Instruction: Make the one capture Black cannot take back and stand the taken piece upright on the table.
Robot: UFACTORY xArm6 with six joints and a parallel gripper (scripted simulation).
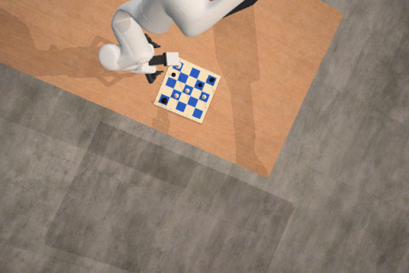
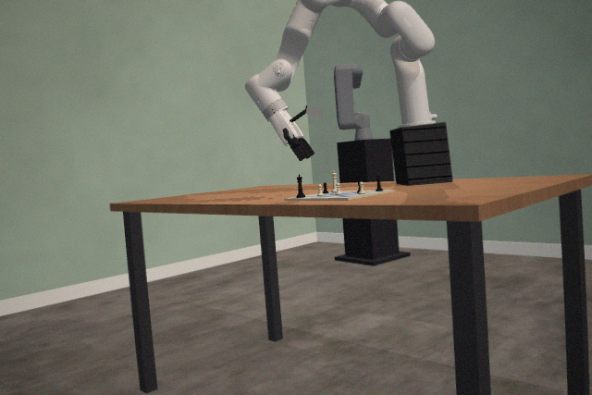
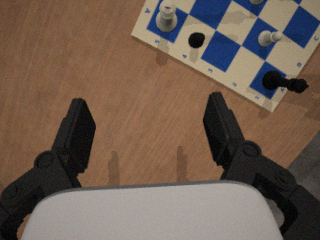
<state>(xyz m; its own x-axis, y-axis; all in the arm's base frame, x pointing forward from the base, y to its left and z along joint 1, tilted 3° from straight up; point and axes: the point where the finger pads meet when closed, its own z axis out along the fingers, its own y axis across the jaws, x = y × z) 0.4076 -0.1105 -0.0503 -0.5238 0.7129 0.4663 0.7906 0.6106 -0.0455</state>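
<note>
The tall white piece is 9 cm below my hand, 8 cm to the left of it and 4 cm behind it. Also, from my hand: blue-and-cream chessboard (16 cm to the left, 12 cm below, 3 cm ahead); then tall black piece (12 cm ahead, 10 cm to the left, 9 cm below).
</note>
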